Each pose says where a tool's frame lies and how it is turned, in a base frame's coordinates. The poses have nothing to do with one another.
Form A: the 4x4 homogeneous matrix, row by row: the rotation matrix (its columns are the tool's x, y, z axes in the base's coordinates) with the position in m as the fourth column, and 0 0 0 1 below. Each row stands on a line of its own.
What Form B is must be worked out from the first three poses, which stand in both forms.
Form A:
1:
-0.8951 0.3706 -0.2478 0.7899
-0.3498 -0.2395 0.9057 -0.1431
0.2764 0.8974 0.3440 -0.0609
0 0 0 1
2:
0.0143 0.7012 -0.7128 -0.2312
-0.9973 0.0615 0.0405 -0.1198
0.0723 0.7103 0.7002 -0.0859
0 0 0 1
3:
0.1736 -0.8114 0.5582 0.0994
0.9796 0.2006 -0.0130 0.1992
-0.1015 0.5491 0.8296 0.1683
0 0 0 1
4:
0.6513 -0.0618 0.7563 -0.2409
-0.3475 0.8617 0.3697 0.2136
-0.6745 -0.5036 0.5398 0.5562
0 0 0 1
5:
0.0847 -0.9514 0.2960 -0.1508
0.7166 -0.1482 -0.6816 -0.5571
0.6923 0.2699 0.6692 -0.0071
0 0 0 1
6:
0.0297 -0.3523 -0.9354 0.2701
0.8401 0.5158 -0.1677 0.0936
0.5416 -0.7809 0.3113 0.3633
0 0 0 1
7:
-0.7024 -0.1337 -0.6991 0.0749
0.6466 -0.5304 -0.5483 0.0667
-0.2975 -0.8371 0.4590 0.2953
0 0 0 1
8:
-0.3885 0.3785 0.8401 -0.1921
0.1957 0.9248 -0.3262 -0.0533
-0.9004 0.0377 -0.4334 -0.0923
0 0 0 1
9:
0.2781 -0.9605 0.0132 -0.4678
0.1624 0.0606 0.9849 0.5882
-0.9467 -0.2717 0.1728 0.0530
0 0 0 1
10:
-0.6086 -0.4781 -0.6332 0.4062
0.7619 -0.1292 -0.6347 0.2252
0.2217 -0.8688 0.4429 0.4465
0 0 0 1
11:
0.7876 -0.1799 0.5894 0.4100
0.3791 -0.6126 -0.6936 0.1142
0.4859 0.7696 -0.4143 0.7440
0 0 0 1
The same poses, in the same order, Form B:
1: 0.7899 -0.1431 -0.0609; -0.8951 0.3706 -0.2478; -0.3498 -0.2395 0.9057; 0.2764 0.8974 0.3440
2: -0.2312 -0.1198 -0.0859; 0.0143 0.7012 -0.7128; -0.9973 0.0615 0.0405; 0.0723 0.7103 0.7002
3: 0.0994 0.1992 0.1683; 0.1736 -0.8114 0.5582; 0.9796 0.2006 -0.0130; -0.1015 0.5491 0.8296
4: -0.2409 0.2136 0.5562; 0.6513 -0.0618 0.7563; -0.3475 0.8617 0.3697; -0.6745 -0.5036 0.5398
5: -0.1508 -0.5571 -0.0071; 0.0847 -0.9514 0.2960; 0.7166 -0.1482 -0.6816; 0.6923 0.2699 0.6692
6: 0.2701 0.0936 0.3633; 0.0297 -0.3523 -0.9354; 0.8401 0.5158 -0.1677; 0.5416 -0.7809 0.3113
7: 0.0749 0.0667 0.2953; -0.7024 -0.1337 -0.6991; 0.6466 -0.5304 -0.5483; -0.2975 -0.8371 0.4590
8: -0.1921 -0.0533 -0.0923; -0.3885 0.3785 0.8401; 0.1957 0.9248 -0.3262; -0.9004 0.0377 -0.4334
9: -0.4678 0.5882 0.0530; 0.2781 -0.9605 0.0132; 0.1624 0.0606 0.9849; -0.9467 -0.2717 0.1728
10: 0.4062 0.2252 0.4465; -0.6086 -0.4781 -0.6332; 0.7619 -0.1292 -0.6347; 0.2217 -0.8688 0.4429
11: 0.4100 0.1142 0.7440; 0.7876 -0.1799 0.5894; 0.3791 -0.6126 -0.6936; 0.4859 0.7696 -0.4143
